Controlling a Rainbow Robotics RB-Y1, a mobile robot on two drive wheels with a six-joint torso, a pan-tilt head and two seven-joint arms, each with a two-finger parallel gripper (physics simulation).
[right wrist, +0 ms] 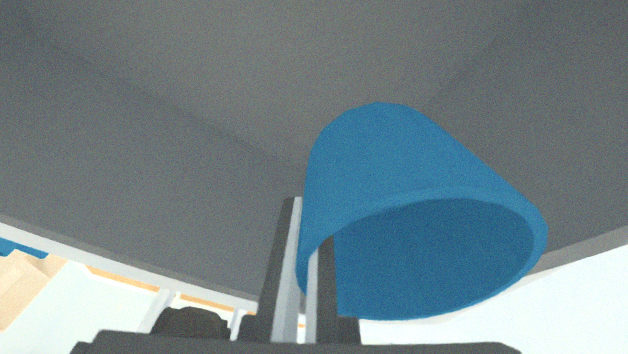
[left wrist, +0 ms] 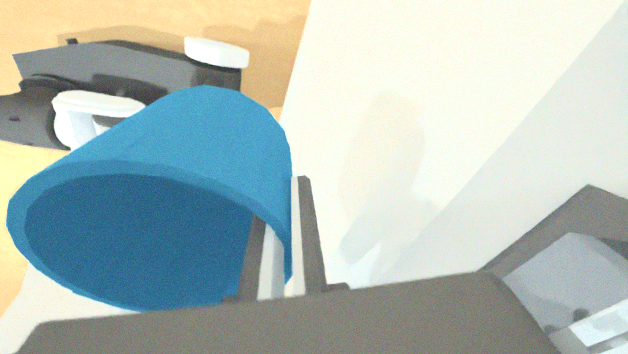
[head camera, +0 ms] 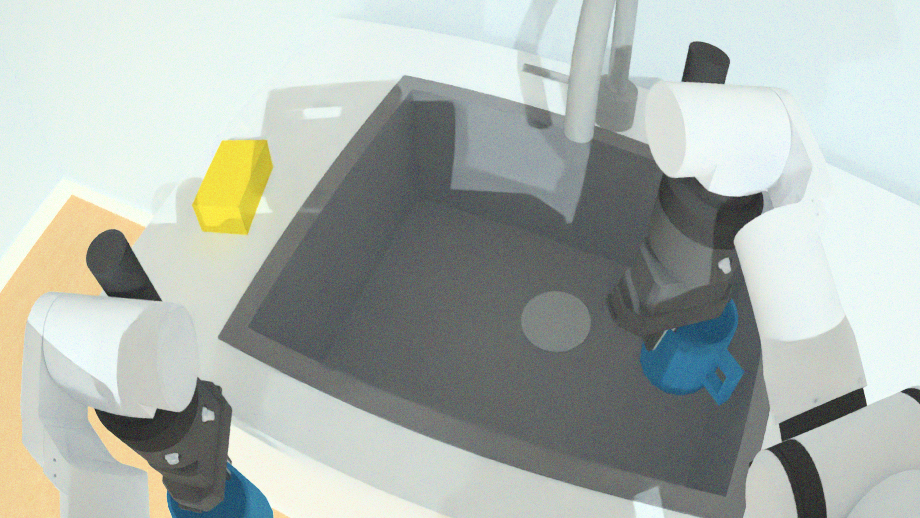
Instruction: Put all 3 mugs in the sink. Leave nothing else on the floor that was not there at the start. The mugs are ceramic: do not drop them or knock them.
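Frame: origin at the robot's base, x back, y right, z up, level; millimetres.
Where they show: left gripper, between the fingertips: (left wrist: 287,191) (head camera: 222,468); right gripper, between the fingertips: (right wrist: 308,208) (head camera: 653,341).
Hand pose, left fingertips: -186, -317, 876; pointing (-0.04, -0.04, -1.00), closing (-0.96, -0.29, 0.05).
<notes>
Things, the pixels of their top centre, and the offset from my left fingertips, as dx, dy, dz. "pt": a spot on its surface instead.
- blue patch, a spot on its surface: (right wrist: 20,247) pt +68, +53, +17
- yellow block, centre of its top: (head camera: 229,171) -288, -119, +80
A blue mug (head camera: 682,366) (right wrist: 380,155) is upright inside the outline of the dark grey sink (head camera: 386,405) (left wrist: 550,225) (right wrist: 150,165), near its right wall, handle towards the lower right in the head view. Whether its base touches the sink bottom is unclear. My right gripper (head camera: 659,337) (right wrist: 308,208) is shut on its rim. My left gripper (head camera: 226,476) (left wrist: 287,191) is shut on the rim of another blue mug (head camera: 231,501) (left wrist: 215,130), held outside the sink, in front of the counter. A third mug cannot be made out; a blue patch (right wrist: 20,247) shows beyond the sink edge.
A yellow block (head camera: 228,183) lies on the counter left of the sink. The tap (head camera: 585,77) rises behind the sink, beside my right arm. A round drain (head camera: 555,321) is left of the right mug. The white cabinet front (left wrist: 390,75) is beside the left mug; my dark base (left wrist: 130,67) is beyond it.
</notes>
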